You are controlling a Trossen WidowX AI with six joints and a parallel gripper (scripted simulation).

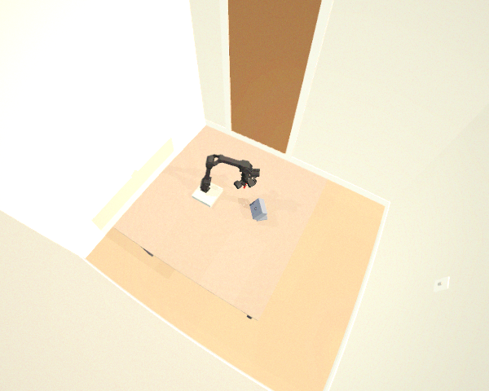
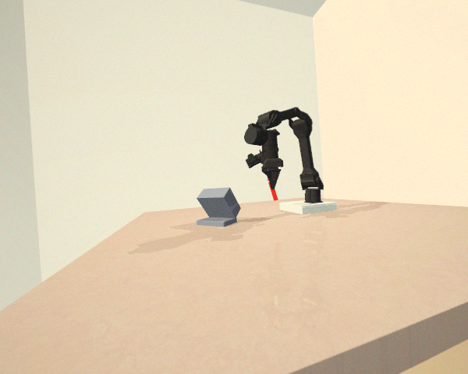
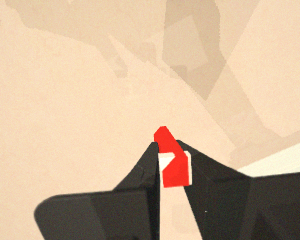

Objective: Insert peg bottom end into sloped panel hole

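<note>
My gripper tip is 18 cm short of the sloped panel, 10 cm to the left of it and 4 cm above it. Also, from my gripper tip: red peg (2 cm above); flat foot (20 cm ahead, 9 cm to the right, 11 cm below).
</note>
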